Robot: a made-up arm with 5 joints. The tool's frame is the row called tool.
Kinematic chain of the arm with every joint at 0, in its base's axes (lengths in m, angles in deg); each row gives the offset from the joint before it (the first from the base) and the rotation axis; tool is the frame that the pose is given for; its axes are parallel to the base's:
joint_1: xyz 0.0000 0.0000 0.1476 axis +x
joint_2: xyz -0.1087 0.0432 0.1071 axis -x
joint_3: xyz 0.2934 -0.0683 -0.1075 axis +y
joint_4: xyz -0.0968 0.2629 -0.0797 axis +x
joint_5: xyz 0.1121 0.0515 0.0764 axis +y
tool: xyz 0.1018 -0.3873 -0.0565
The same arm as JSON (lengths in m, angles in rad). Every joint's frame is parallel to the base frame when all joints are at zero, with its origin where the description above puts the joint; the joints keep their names.
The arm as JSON. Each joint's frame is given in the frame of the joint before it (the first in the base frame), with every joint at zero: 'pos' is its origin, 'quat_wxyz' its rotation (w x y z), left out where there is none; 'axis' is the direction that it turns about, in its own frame. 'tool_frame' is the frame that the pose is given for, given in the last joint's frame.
{
  "length_unit": "m",
  "angle_unit": "rad",
  "joints": [
    {
      "joint": "joint_1",
      "pos": [
        0.0,
        0.0,
        0.1476
      ],
      "axis": [
        1.0,
        0.0,
        0.0
      ]
    },
    {
      "joint": "joint_2",
      "pos": [
        -0.1087,
        0.0432,
        0.1071
      ],
      "axis": [
        -1.0,
        0.0,
        0.0
      ]
    },
    {
      "joint": "joint_3",
      "pos": [
        0.2934,
        -0.0683,
        -0.1075
      ],
      "axis": [
        0.0,
        1.0,
        0.0
      ]
    },
    {
      "joint": "joint_4",
      "pos": [
        -0.0968,
        0.2629,
        -0.0797
      ],
      "axis": [
        1.0,
        0.0,
        0.0
      ]
    },
    {
      "joint": "joint_5",
      "pos": [
        0.1121,
        0.0515,
        0.0764
      ],
      "axis": [
        0.0,
        1.0,
        0.0
      ]
    }
  ],
  "tool_frame": {
    "pos": [
      0.1018,
      -0.3873,
      -0.0565
    ]
  }
}

